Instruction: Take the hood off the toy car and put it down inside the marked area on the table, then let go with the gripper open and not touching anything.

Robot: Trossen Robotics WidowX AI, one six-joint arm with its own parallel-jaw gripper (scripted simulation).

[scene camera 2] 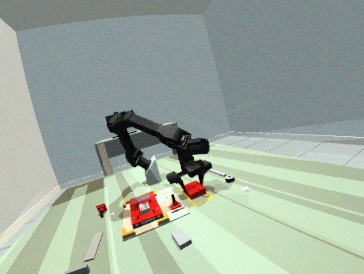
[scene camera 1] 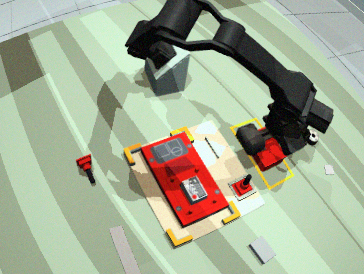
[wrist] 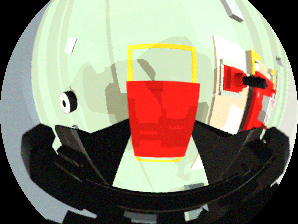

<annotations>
my gripper: scene camera 2; scene camera 1; wrist 161, 122
red toy car: scene camera 2; scene camera 1; wrist 254, 98
same spot on red toy car: point(scene camera 1: 172, 160) = point(scene camera 2: 141, 200)
same spot on my gripper: point(scene camera 2: 190, 167) = point(scene camera 1: 292, 141)
</annotations>
